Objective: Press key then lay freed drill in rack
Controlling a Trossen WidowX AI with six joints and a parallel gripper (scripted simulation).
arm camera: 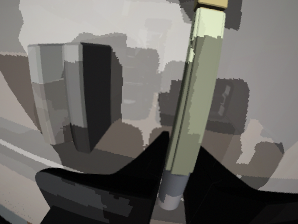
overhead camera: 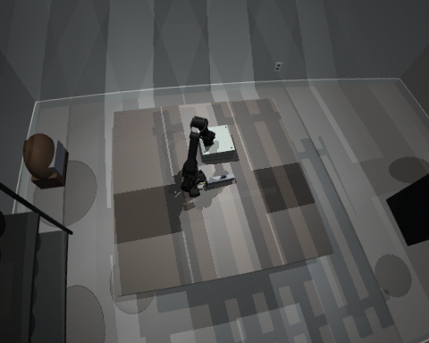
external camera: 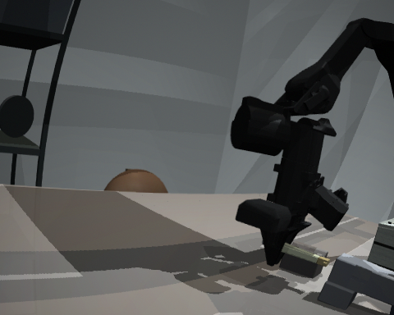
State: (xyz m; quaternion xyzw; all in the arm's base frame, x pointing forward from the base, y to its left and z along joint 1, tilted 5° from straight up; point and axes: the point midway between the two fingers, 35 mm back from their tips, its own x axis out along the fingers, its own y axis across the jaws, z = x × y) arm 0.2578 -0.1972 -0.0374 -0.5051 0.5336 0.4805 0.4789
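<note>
Now: gripper tip 70 mm past the dark block and 20 mm to the right of it. Round my gripper tip: long dark fixture 190 mm to the left, 10 mm above; blue key 210 mm to the left, 30 mm above; drill 40 mm to the left, 30 mm above.
</note>
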